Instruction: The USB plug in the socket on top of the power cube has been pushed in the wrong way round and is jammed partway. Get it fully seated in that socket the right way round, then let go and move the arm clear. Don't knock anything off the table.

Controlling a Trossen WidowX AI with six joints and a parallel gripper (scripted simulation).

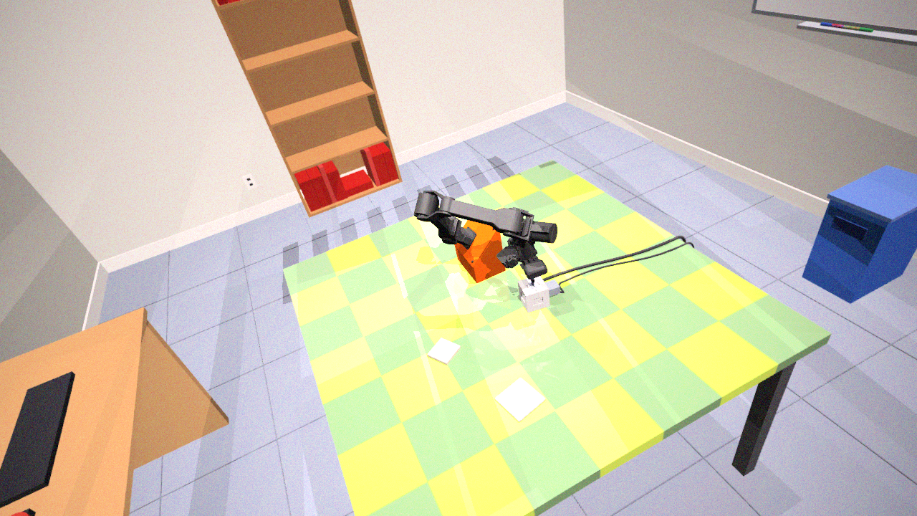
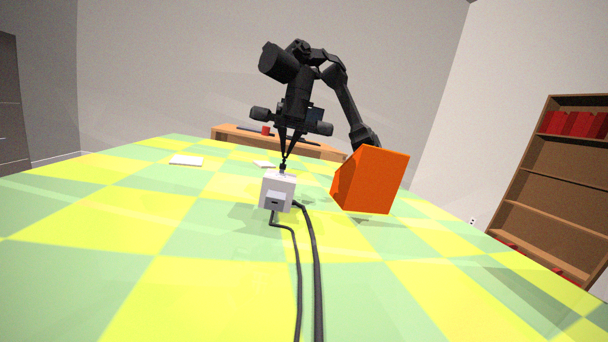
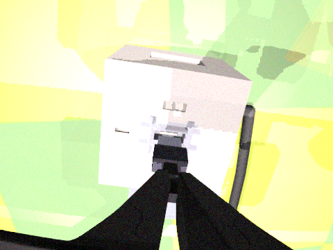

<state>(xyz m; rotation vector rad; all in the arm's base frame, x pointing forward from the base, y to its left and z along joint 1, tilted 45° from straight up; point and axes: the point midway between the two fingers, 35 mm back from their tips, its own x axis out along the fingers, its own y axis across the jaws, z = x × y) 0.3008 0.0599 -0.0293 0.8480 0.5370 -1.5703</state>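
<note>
Now: the USB plug 20 mm below my gripper tip. From my gripper tip the other things lie so: USB socket: 50 mm below.
</note>
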